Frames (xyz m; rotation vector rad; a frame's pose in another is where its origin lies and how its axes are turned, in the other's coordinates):
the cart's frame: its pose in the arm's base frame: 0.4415 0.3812 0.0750 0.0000 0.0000 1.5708
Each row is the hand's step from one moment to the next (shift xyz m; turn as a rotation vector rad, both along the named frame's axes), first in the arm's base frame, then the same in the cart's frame.
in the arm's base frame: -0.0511 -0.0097 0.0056 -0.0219 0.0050 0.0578
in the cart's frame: -0.0097 0.0511 0.0056 0.0050 0.0219 0.0578
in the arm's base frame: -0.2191 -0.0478 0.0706 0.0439 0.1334 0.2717
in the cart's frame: -0.0478 0.2191 0.0706 0.1334 -0.0439 0.2717
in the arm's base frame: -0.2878 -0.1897 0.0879 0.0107 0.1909 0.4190
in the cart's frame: -0.1897 0.2878 0.0879 0.1909 -0.0107 0.4190
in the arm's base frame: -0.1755 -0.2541 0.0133 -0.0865 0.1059 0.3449
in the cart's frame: -0.2541 0.1755 0.0133 0.1059 0.0865 0.3449
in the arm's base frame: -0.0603 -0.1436 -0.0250 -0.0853 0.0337 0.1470
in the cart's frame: -0.1436 0.0603 -0.0250 0.0337 0.0853 0.1470
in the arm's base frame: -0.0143 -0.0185 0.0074 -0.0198 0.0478 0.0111
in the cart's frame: -0.0185 0.0143 0.0074 0.0478 0.0198 0.0111
